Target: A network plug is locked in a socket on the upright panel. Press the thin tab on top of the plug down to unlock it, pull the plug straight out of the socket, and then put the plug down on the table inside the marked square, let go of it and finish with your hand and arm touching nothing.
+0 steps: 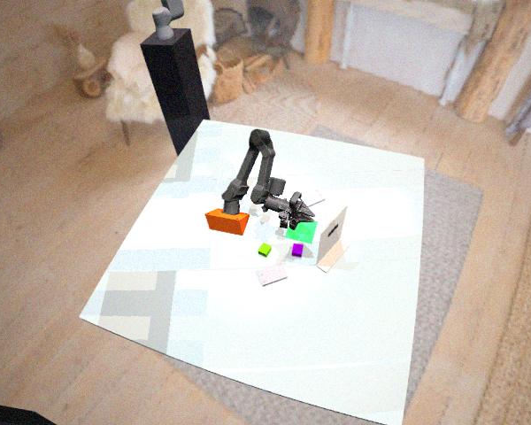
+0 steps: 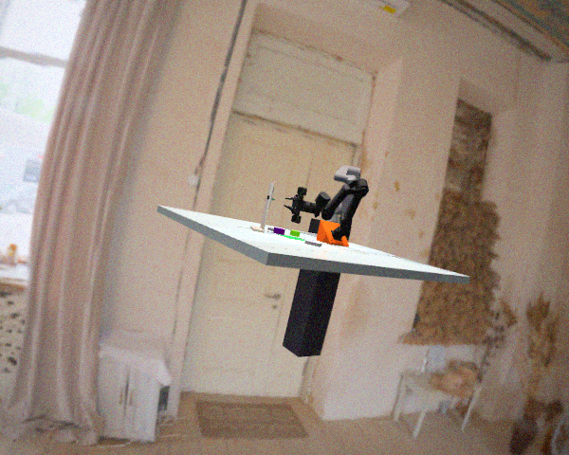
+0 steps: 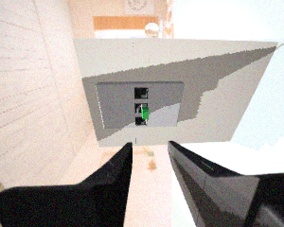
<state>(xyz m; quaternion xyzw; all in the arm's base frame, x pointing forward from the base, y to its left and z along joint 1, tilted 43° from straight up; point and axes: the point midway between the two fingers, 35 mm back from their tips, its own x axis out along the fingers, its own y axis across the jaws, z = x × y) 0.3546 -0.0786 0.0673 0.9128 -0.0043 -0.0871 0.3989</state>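
Right now the green network plug is 6 cm ahead of my gripper tip and 3 cm to the right of it. The rest, counted from my gripper tip: green marked square: 17 cm below, 6 cm behind, 5 cm to the left; then purple cube: 16 cm below, 7 cm to the right, 5 cm behind; then upright grey panel: 8 cm ahead, 6 cm below, 4 cm to the right.
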